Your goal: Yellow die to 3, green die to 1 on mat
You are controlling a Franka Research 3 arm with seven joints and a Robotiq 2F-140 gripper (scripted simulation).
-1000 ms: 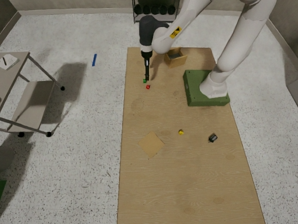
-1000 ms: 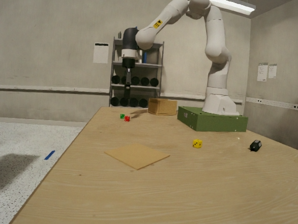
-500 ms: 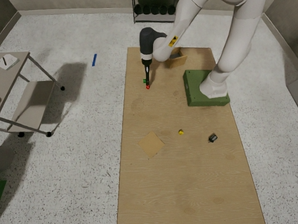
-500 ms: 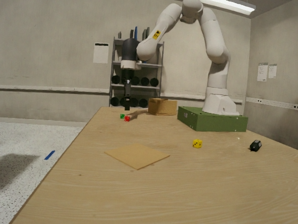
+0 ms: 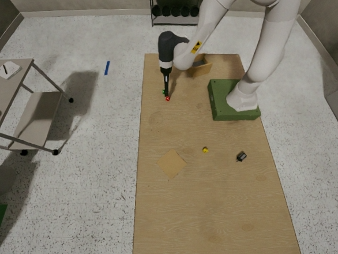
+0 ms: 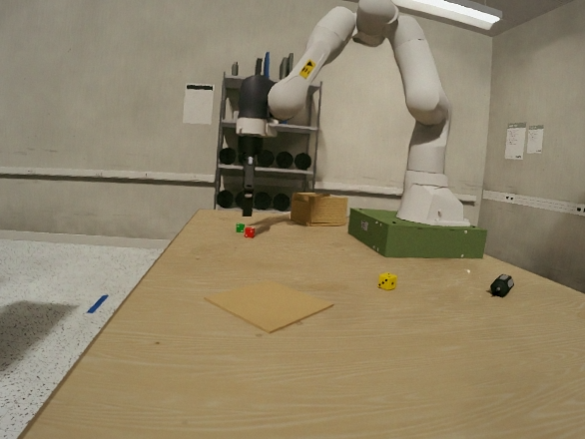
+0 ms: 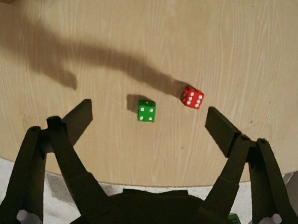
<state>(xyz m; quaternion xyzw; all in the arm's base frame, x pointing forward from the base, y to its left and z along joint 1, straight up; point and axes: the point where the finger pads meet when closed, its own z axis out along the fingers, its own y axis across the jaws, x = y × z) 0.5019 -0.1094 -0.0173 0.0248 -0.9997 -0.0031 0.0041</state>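
My gripper is now 2 cm short of the green die and 6 cm above it. The rest, counted from my hand: wooden box (27 cm behind, 26 cm to the right, 2 cm below); red die (1 cm behind, 6 cm to the left, 6 cm below); yellow die (27 cm behind, 46 cm to the left, 6 cm below).
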